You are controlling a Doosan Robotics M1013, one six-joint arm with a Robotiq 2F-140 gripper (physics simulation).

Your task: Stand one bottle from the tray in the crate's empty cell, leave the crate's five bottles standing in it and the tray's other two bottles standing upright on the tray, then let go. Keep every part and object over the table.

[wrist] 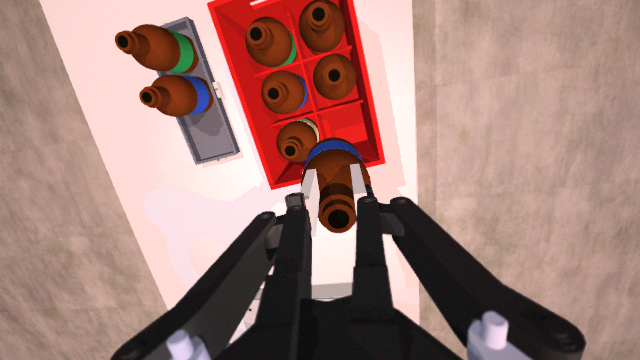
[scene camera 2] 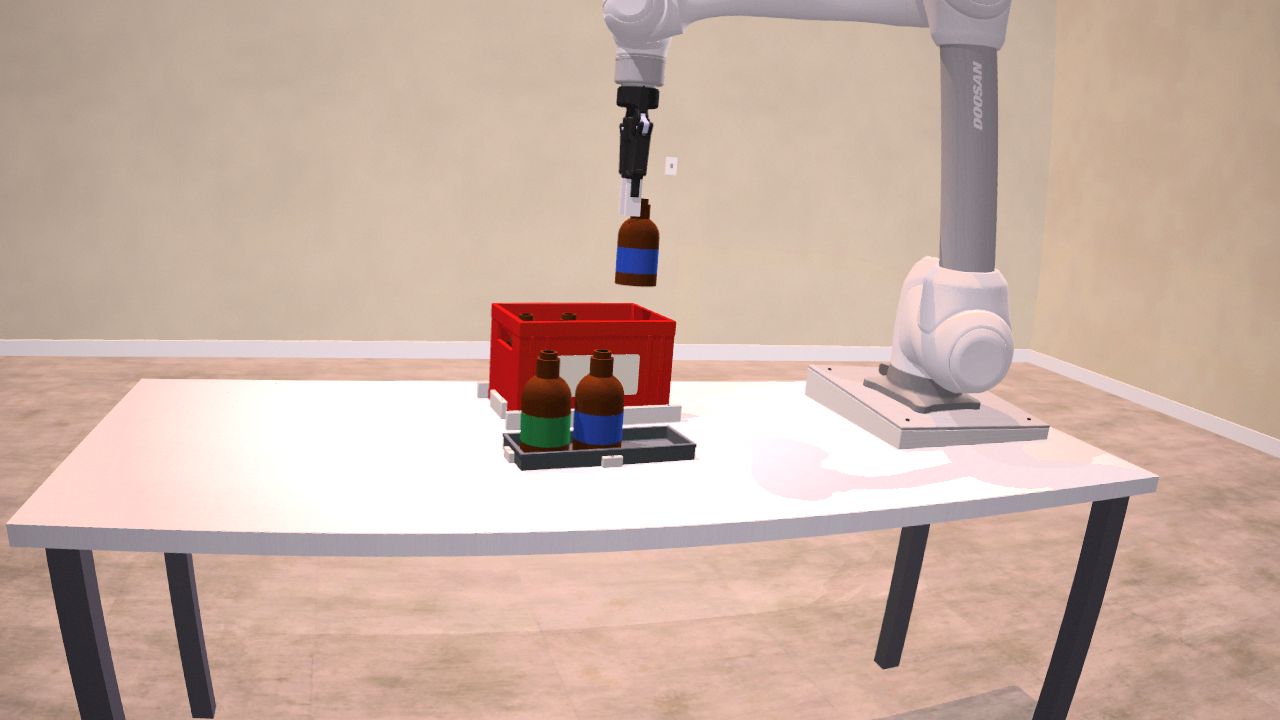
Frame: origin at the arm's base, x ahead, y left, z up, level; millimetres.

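Seen in the pictures: gripper, fingertip midpoint: (wrist: 334, 181) (scene camera 2: 629, 215); arm's base at its link origin: (scene camera 2: 921, 396).
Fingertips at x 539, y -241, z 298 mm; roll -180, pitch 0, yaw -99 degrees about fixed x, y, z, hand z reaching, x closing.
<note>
Offsets run from my fingertips to a thing's top centre. "spot": to the spot under its first point. Level surfaces: height alone.
My gripper (scene camera 2: 633, 201) (wrist: 334, 181) is shut on the neck of a brown bottle with a blue label @(dx -19, dy +5, dz +32 mm) (scene camera 2: 637, 259) (wrist: 335, 150), held upright above the height of the red crate @(dx +89, dy +23, dz -169 mm) (scene camera 2: 581, 328) (wrist: 243, 117). In the wrist view five bottles stand in the crate. The empty cell @(spot: dx -2, dy -20, dz -336 mm) (wrist: 345, 125) is in the column away from the tray, at the end near the held bottle, which partly covers that end. A green-labelled bottle @(dx +236, dy +258, dz -184 mm) (scene camera 2: 546, 402) (wrist: 157, 47) and a blue-labelled bottle @(dx +153, dy +262, dz -184 mm) (scene camera 2: 598, 402) (wrist: 177, 95) stand upright on the grey tray @(spot: dx +73, dy +322, dz -323 mm) (scene camera 2: 662, 449) (wrist: 212, 145).
The white table @(dz -344 mm) (scene camera 2: 313, 474) (wrist: 220, 215) carries the crate and tray. White guide strips @(spot: dx -5, dy +132, dz -327 mm) (scene camera 2: 651, 414) edge the crate, and small white blocks @(spot: dx +155, dy +324, dz -335 mm) (scene camera 2: 612, 461) touch the tray. The robot's base plate (scene camera 2: 966, 429) is at the table's right in the scene view.
</note>
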